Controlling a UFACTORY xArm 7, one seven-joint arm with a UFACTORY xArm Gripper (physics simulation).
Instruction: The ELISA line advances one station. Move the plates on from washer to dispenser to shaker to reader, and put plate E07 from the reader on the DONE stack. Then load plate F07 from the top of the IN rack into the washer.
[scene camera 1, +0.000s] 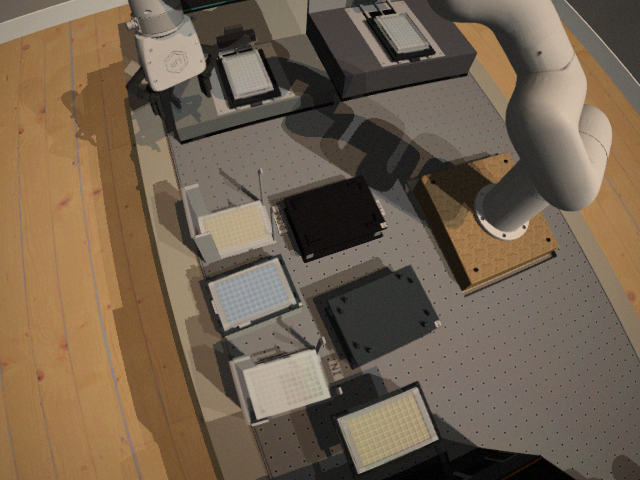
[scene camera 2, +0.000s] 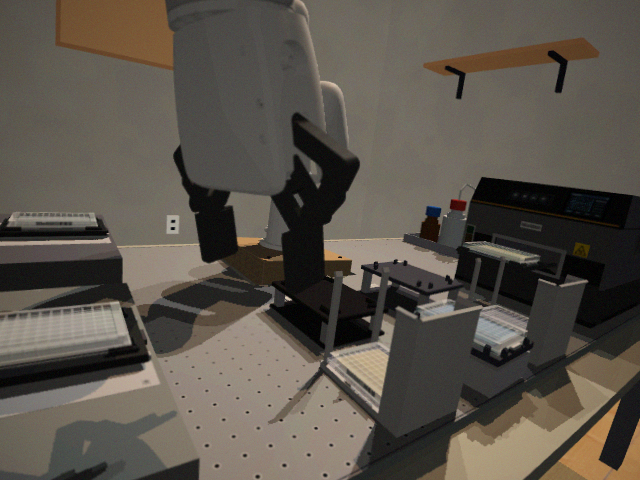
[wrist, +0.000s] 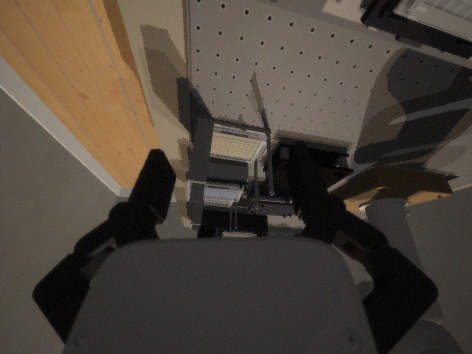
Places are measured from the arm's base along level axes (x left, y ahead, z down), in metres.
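Pixels of known places: gripper, between the fingertips: (scene camera 1: 184, 104) (scene camera 2: 259, 270) (wrist: 228, 159); arm's base, origin of its link: (scene camera 1: 500, 212) (wrist: 381, 203).
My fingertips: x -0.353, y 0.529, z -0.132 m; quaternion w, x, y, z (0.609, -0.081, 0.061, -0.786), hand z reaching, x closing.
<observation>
Ahead of a thing's pixels: the offset from my fingertips to its top centre. "pt": to the spot under its first point.
My gripper (scene camera 1: 180, 98) (scene camera 2: 258, 268) (wrist: 228, 159) is open and empty, above the table beside a clear plate @(dz +0.090, dx -0.130, dy -0.149 m) (scene camera 1: 247, 74) (scene camera 2: 56, 330) (wrist: 442, 12) in a black nest on the grey device. Another clear plate @(dz +0.059, dx -0.123, dy -0.525 m) (scene camera 1: 403, 32) (scene camera 2: 51, 221) sits on the taller dark device @(pt dz +0.087, dx -0.060, dy -0.380 m) (scene camera 1: 356, 67) (scene camera 2: 56, 268). A yellow plate @(dz +0.148, dx +0.193, dy -0.021 m) (scene camera 1: 236, 227) (scene camera 2: 361, 364) (wrist: 235, 146) lies in the rack by the DONE label. A blue plate @(dz +0.101, dx +0.339, dy -0.010 m) (scene camera 1: 252, 293) (wrist: 220, 196) sits in a dark nest. A whitish plate @(dz +0.135, dx +0.497, dy -0.012 m) (scene camera 1: 286, 384) tops the rack by the IN label. A yellow plate @(dz +0.044, dx +0.622, dy -0.123 m) (scene camera 1: 390, 431) (scene camera 2: 501, 252) is at the black instrument. Plate codes are unreadable.
Upright posts and a grey panel (scene camera 2: 429, 366) edge the DONE rack. Two low platforms, black @(dz +0.119, dx +0.241, dy -0.217 m) (scene camera 1: 336, 217) and dark grey @(dz +0.100, dx +0.450, dy -0.219 m) (scene camera 1: 382, 315), stand near the wooden arm base (scene camera 1: 449, 232). Bottles @(dz -0.077, dx +1.061, dy -0.504 m) (scene camera 2: 453, 227) stand beside the black instrument @(dz -0.100, dx +0.929, dy -0.114 m) (scene camera 2: 547, 227).
</observation>
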